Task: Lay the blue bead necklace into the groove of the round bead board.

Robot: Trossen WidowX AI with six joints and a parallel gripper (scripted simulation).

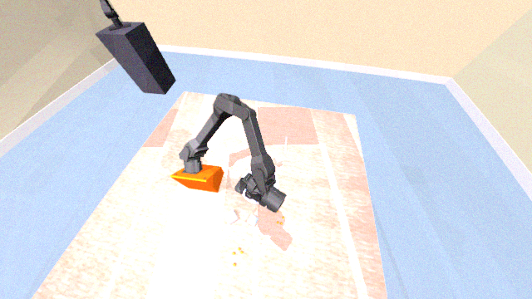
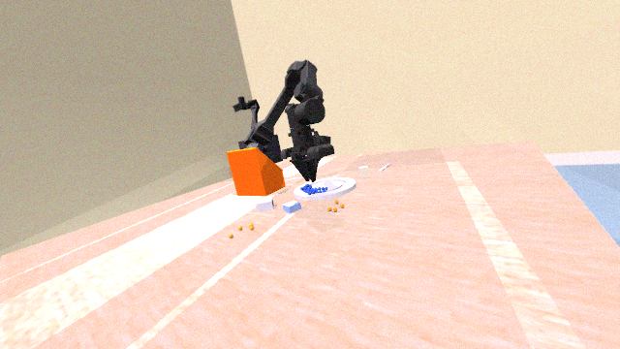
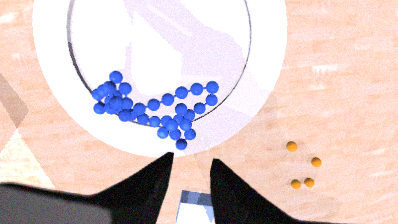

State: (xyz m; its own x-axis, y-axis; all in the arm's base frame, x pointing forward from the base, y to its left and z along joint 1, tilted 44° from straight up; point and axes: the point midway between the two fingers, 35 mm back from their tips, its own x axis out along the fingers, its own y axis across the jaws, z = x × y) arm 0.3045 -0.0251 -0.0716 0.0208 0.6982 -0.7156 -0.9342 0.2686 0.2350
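The round white bead board is 8 cm to the left of my gripper tip, 4 cm below it and 1 cm behind it. Round my gripper tip: white block 11 cm behind, 9 cm to the right, 4 cm below; light blue cube 9 cm to the right, 4 cm below, 1 cm behind; beige cube 22 cm to the left, 8 cm ahead, 3 cm below.
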